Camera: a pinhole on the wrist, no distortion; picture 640 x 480 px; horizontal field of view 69.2 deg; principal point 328.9 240.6 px. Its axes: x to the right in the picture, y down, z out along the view. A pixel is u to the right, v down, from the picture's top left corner.
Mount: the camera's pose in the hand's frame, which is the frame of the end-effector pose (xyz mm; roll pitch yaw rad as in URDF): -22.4 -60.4 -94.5 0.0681 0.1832 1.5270
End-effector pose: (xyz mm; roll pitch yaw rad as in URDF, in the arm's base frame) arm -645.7 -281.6 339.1 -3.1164 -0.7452 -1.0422
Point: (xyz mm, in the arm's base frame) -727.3 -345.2 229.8
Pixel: 618 383
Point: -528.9 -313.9 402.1
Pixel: outside the picture
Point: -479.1 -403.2 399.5
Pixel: outside the picture
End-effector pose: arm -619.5 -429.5 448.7 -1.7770 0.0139 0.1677
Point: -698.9 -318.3 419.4
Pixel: 374 354
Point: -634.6 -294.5 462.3
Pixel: 286 213
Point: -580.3 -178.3 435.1
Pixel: 283 132
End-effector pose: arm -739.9 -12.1 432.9 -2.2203 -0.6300 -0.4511
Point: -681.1 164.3 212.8
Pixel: 343 451
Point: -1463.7 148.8 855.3
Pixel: behind the camera
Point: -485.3 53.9 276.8
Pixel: 425 174
